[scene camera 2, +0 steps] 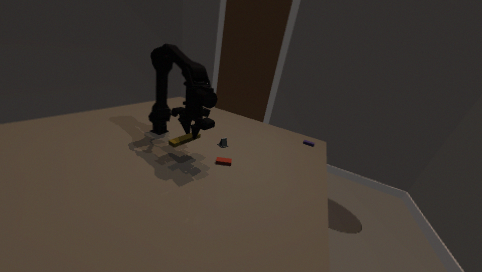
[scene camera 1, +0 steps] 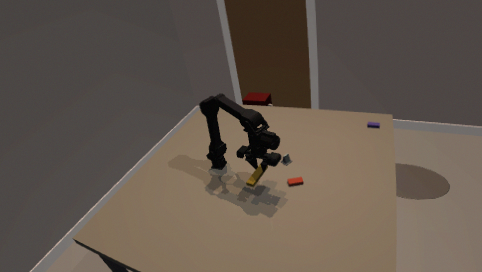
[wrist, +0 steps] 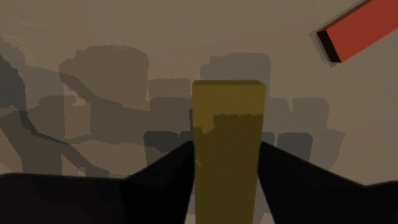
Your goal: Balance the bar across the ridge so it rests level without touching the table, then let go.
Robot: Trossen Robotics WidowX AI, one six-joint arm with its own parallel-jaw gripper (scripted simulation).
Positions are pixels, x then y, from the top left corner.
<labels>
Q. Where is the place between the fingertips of my gripper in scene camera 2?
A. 191,137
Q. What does my gripper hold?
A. A yellow bar.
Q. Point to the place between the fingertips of my gripper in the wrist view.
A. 225,149
</labels>
